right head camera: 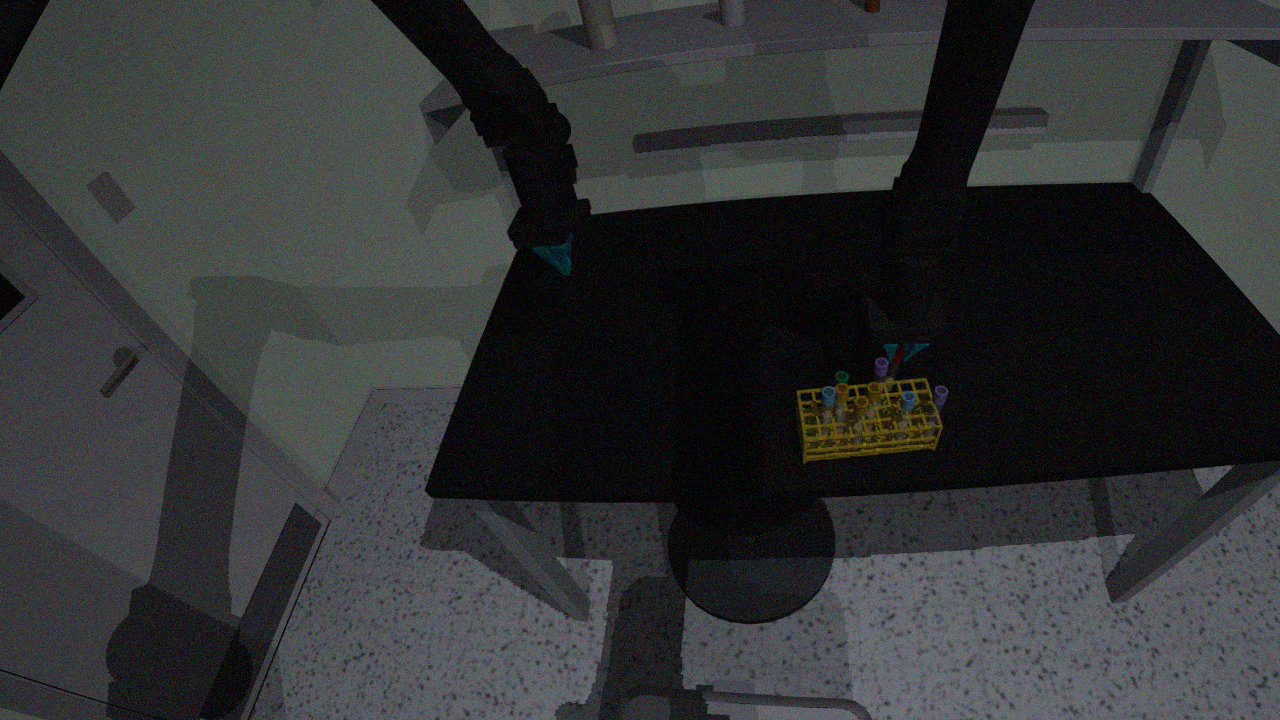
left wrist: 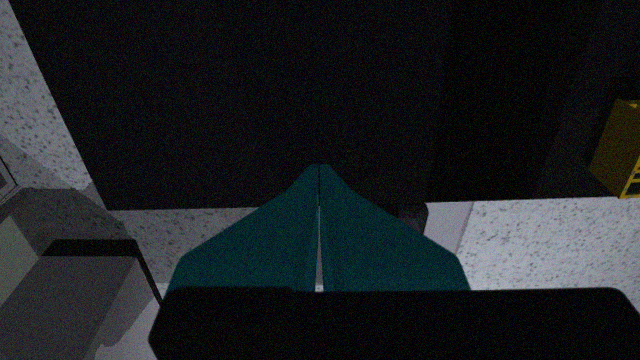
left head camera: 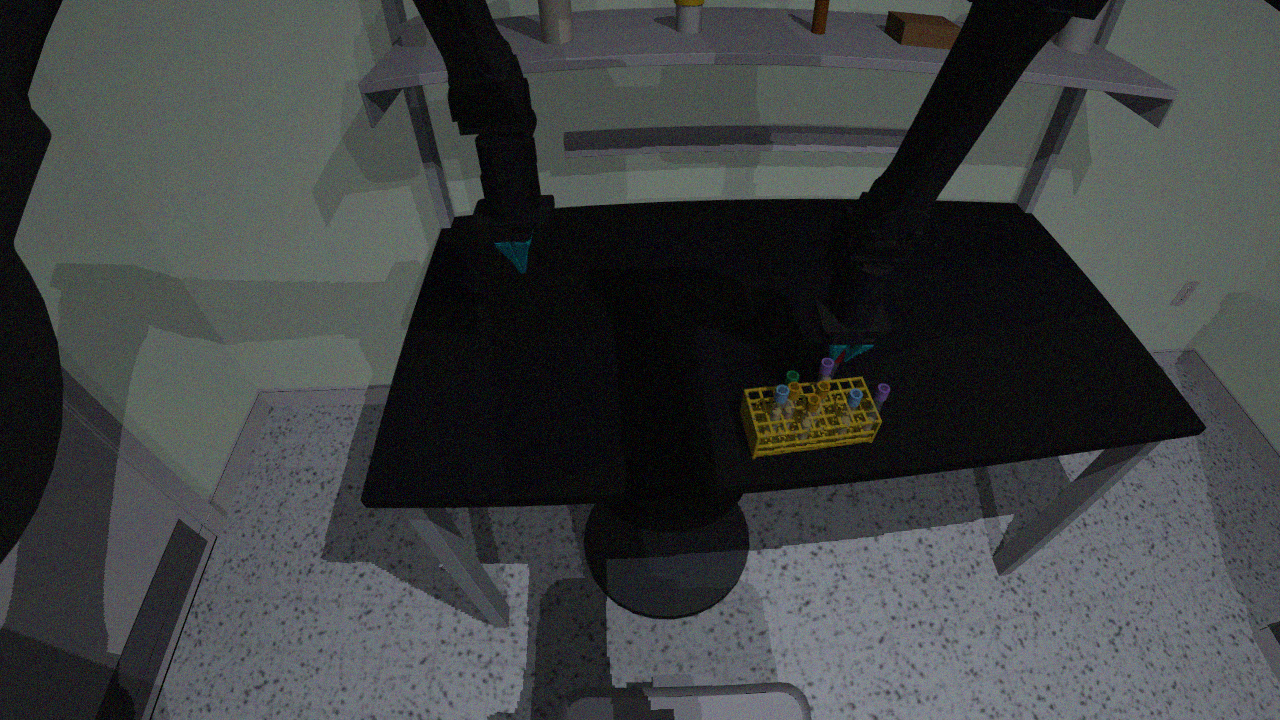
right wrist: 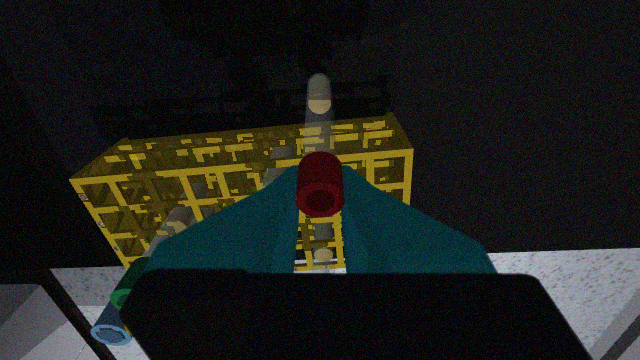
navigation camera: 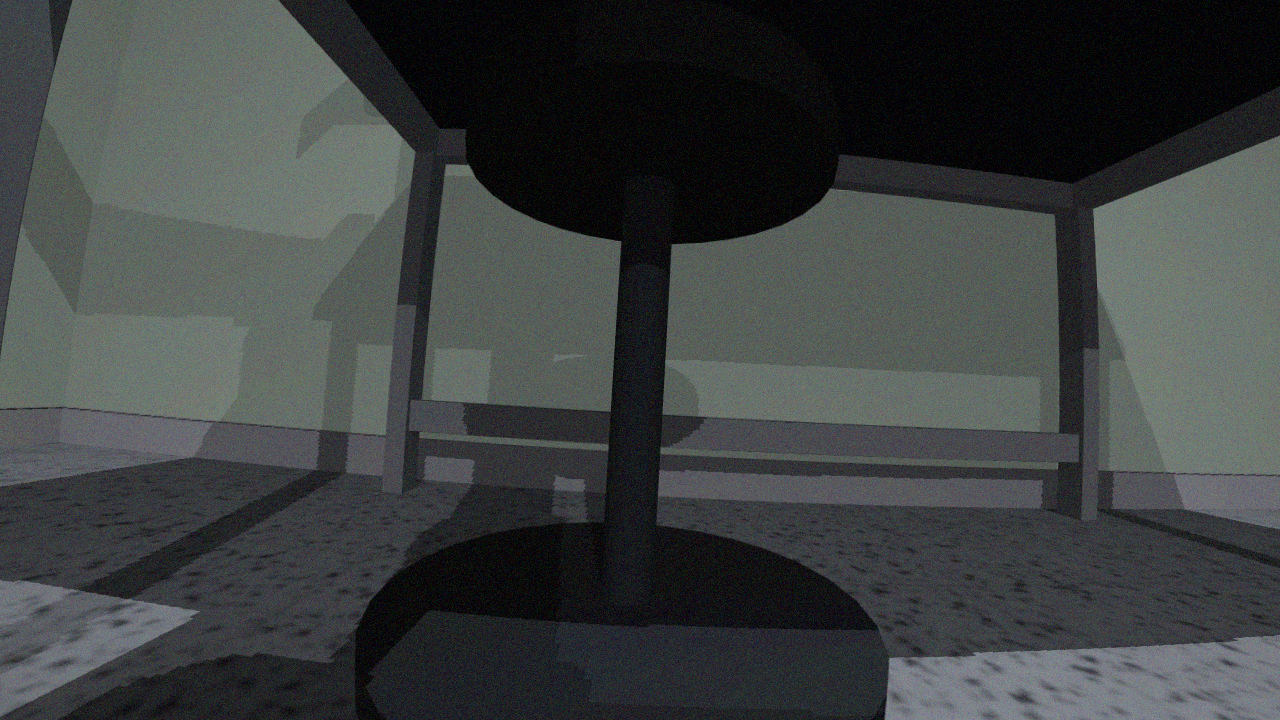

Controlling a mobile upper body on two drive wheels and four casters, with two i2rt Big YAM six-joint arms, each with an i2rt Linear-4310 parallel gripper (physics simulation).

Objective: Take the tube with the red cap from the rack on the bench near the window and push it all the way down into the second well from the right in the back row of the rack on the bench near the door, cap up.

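Frame: origin at the left arm's base, x up, y right, z ahead, level; centimetres.
Where they show: left gripper, fingertip midpoint: [right head camera: 567, 273] [left wrist: 319, 179] [left head camera: 523, 270]; right gripper, fingertip midpoint: [right head camera: 896, 358] [left head camera: 837, 358] [right wrist: 320, 178].
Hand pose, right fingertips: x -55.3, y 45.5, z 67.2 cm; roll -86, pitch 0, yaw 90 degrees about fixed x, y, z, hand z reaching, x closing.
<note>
Each offset is from my right fingertips to the top centre of the thing. "spot": to the spot under its first point. Level surfaces: height alone.
My right gripper [left head camera: 846, 355] [right head camera: 904, 354] [right wrist: 320, 178] is shut on the tube with the red cap {dx +1.9, dy +0.0, dz +0.9 cm} [left head camera: 839, 360] [right head camera: 897, 358] at its cap, cap up. The clear tube leans; in the right wrist view its lower end shows past the upper edge of the yellow rack {dx -3.8, dy -4.3, dz -6.0 cm} [left head camera: 750, 431] [right head camera: 802, 438] [left wrist: 617, 150] [right wrist: 410, 162]. Whether it touches the rack I cannot tell. The rack stands on the black bench and holds several tubes. My left gripper [left head camera: 522, 270] [right head camera: 565, 273] [left wrist: 319, 179] is shut and empty, left of the rack.
A purple-capped tube {dx +2.5, dy -2.6, dz -2.6 cm} [left head camera: 827, 367] [right head camera: 881, 366] and a green-capped one {spot: dx +2.4, dy -8.5, dz -5.6 cm} [left head camera: 793, 377] [right head camera: 841, 377] stand along the rack's back side. Another purple cap {spot: dx +2.4, dy +4.4, dz -8.8 cm} [left head camera: 883, 392] [right head camera: 940, 394] shows at its right end. A stool [navigation camera: 640, 358] stands under the bench; a shelf {dx +36.2 cm} [left head camera: 626, 40] hangs behind.
</note>
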